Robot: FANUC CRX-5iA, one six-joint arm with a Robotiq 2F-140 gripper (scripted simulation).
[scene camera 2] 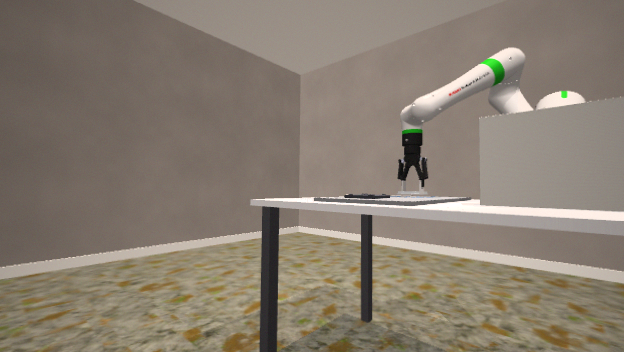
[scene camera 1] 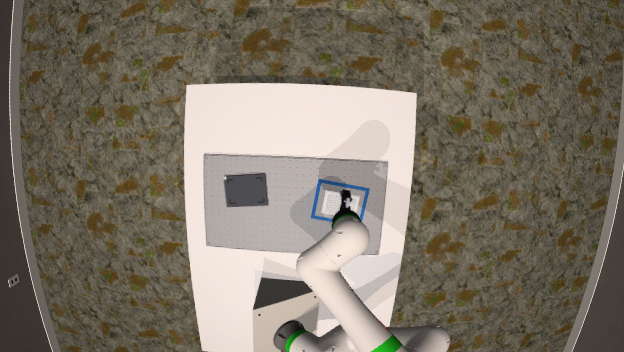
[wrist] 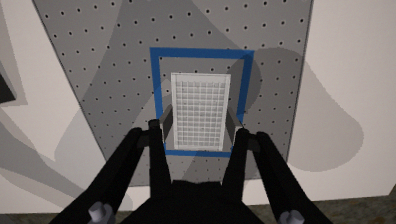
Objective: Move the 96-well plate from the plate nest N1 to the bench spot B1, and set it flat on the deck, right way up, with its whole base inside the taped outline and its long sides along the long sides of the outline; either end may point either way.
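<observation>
You'd see the gripper in the pictures, and it's there in the wrist view as well. Besides the gripper, there's a white 96-well plate and a dark plate nest N1.
</observation>
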